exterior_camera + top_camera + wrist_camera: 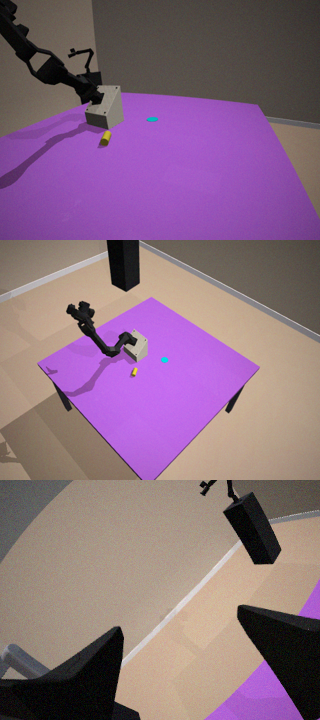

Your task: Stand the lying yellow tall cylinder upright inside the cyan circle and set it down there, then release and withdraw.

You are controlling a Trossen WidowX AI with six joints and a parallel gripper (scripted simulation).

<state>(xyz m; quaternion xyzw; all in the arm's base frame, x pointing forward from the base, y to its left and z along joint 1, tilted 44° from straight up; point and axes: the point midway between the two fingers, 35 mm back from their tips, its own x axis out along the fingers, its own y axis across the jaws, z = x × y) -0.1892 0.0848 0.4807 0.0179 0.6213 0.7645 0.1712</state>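
The yellow tall cylinder lies 43 cm ahead of my gripper tip, 9 cm to the left of it and 49 cm below it. Round my gripper tip: cyan circle (53 cm ahead, 36 cm to the left, 51 cm below).
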